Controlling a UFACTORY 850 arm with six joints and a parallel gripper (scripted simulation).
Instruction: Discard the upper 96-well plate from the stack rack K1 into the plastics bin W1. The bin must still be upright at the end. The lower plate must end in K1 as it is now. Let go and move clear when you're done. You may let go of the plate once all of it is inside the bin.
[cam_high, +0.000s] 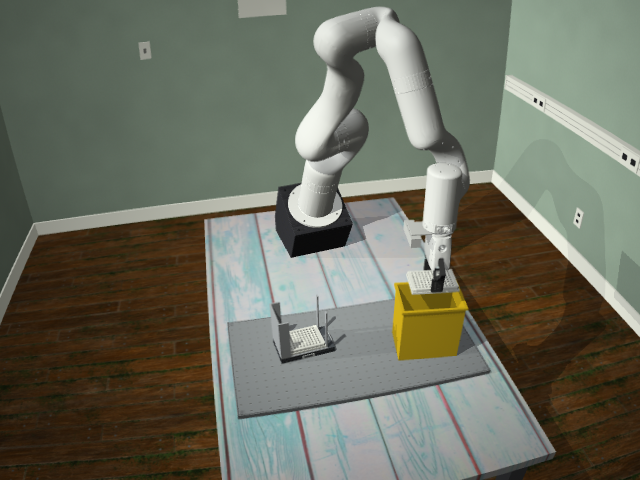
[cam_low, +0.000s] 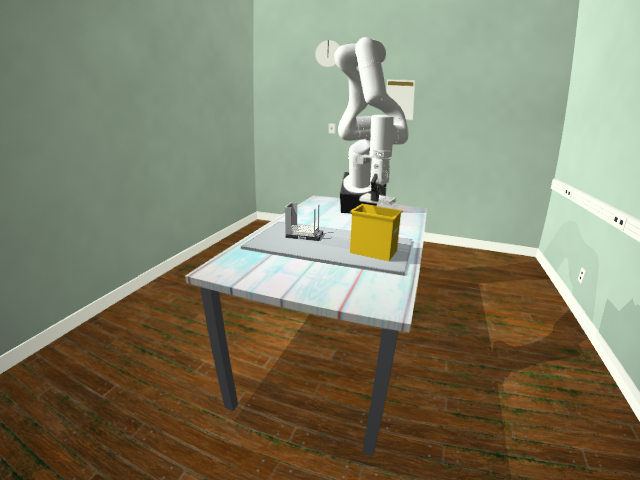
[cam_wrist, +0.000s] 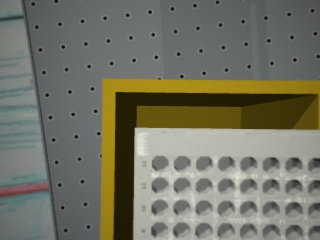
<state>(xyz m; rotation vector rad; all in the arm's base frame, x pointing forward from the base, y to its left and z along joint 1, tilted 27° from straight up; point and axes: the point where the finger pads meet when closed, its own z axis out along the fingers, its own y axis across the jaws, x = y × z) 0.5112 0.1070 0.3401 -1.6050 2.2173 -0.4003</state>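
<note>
The yellow plastics bin is 150 mm below my hand.
</note>
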